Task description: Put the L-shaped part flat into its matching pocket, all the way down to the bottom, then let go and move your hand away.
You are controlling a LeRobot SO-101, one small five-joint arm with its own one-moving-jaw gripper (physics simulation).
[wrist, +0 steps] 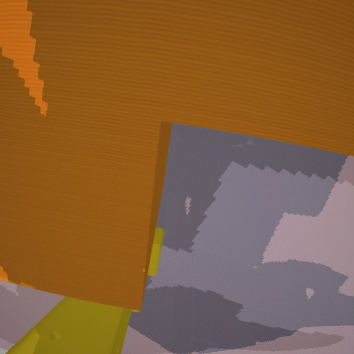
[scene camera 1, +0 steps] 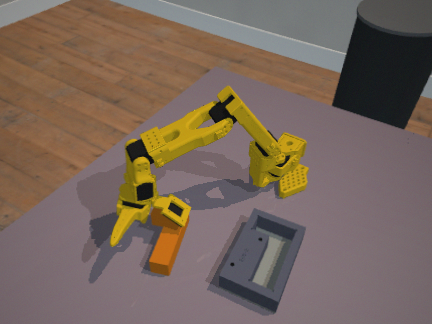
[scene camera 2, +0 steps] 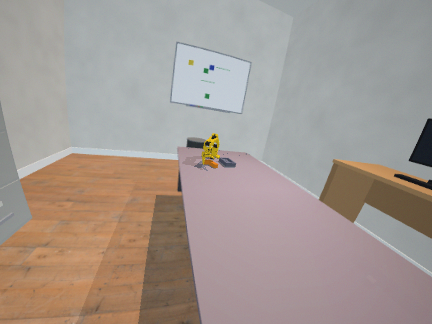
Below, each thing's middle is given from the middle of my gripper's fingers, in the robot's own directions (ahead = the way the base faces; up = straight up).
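There's an orange L-shaped part [scene camera 1: 163, 257], and my hand is 30 mm to the right of it, 40 mm past it and 70 mm above it. The grey pocket block [scene camera 1: 257, 270] is 190 mm to the left of my hand, 90 mm behind it and 70 mm below it. Going by their middles, it's the orange L-shaped part that's nearest to my hand, of the things named here.
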